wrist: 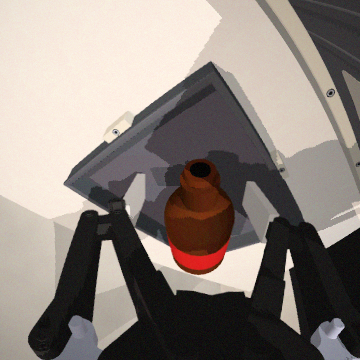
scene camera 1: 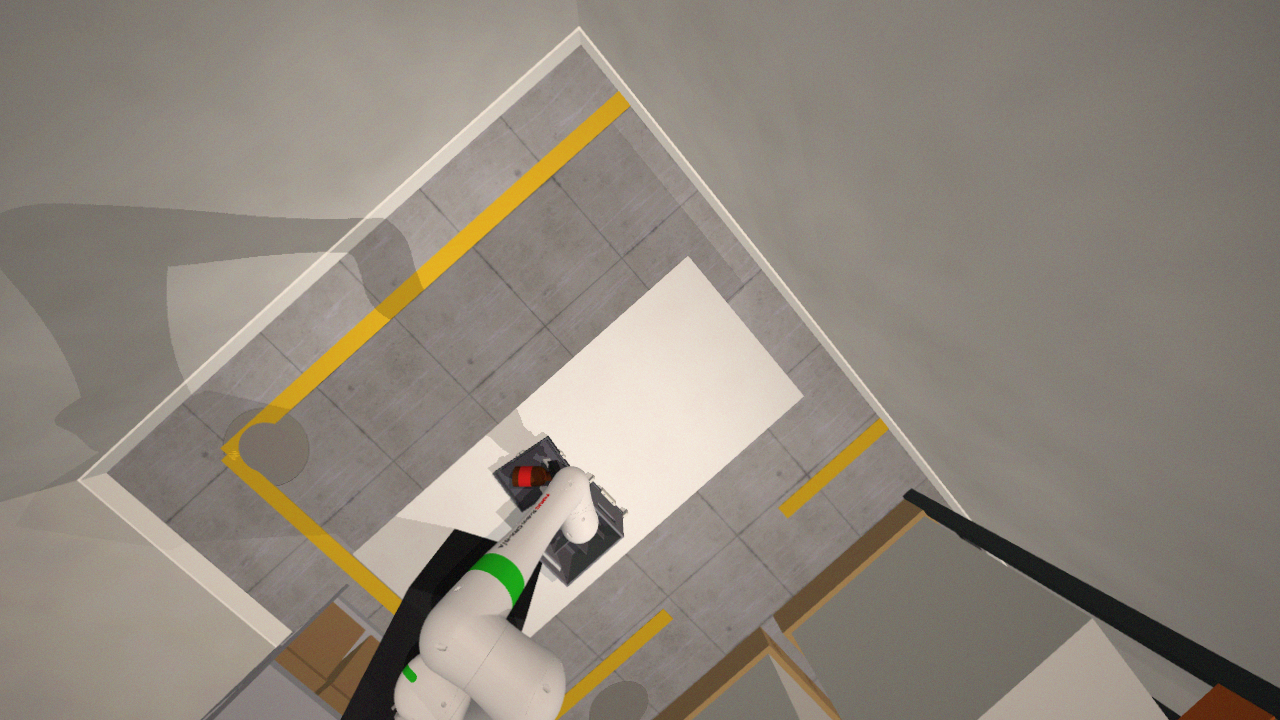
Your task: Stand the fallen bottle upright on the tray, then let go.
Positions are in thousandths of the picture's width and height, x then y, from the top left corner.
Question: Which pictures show the brown bottle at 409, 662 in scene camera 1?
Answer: The wrist view and scene camera 1: all of them.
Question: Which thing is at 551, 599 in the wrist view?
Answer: A brown bottle.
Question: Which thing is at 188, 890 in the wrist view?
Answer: My gripper.
